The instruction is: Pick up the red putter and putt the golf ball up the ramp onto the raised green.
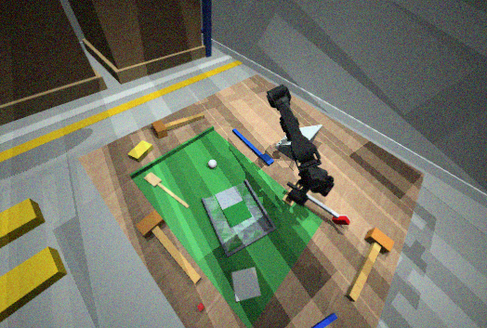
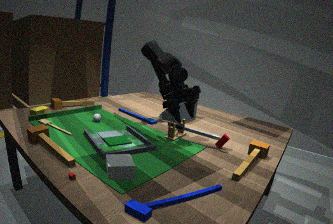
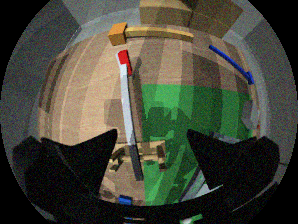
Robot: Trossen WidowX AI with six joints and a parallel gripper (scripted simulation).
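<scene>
The red putter is 6 cm behind my gripper tip, 4 cm to the left of it and 6 cm below it. The rest, counted from my gripper tip: blue mallet: 35 cm ahead, 27 cm to the left, 9 cm below; wooden stand: 2 cm behind, 7 cm to the right, 7 cm below; white golf ball: 19 cm ahead, 41 cm to the right, 8 cm below.
</scene>
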